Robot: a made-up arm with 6 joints.
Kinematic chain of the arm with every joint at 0, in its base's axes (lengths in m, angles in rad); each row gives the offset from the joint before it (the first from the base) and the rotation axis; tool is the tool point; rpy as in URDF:
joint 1: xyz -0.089 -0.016 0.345 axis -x
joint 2: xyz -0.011 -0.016 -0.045 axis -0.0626 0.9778 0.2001
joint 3: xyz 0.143 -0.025 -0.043 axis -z
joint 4: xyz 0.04 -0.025 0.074 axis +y
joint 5: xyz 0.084 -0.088 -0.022 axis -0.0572 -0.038 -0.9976
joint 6: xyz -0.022 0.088 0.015 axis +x
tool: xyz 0.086 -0.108 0.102 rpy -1.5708 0 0
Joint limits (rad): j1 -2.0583..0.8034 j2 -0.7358..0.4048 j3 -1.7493..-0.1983 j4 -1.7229..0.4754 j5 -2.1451..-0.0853 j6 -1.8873..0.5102
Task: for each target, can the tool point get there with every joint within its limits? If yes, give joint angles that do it. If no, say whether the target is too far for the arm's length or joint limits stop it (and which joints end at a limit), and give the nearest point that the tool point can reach.
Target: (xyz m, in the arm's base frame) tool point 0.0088 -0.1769 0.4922
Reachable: yes | joints -0.6181 -0.4967 -1.0609 -0.3027 -1.7262 -0.4448
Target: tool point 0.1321 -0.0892 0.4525
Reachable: yes | joints 0.1584 0.2987 -0.5928 -1.1747 -0.8475 -0.1393
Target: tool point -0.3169 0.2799 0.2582
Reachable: no: joint limits stop it (at a limit: joint 1, joint 2, joint 3, joint 5) | nearest point -0.1429 0.1450 0.3464 | short by 0.237 m
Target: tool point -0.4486 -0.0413 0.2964
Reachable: no: joint limits stop it (at a limit: joint 1, joint 2, joint 3, joint 5, joint 6) | nearest point -0.1958 -0.0970 0.2739 | short by 0.260 m
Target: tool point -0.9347 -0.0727 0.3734
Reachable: no: too far | nearest point -0.1959 -0.1108 0.3925 | short by 0.740 m
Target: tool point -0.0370 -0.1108 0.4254
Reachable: yes | joints 0.0604 -0.2203 -0.9274 -0.8127 -1.1323 -1.3381
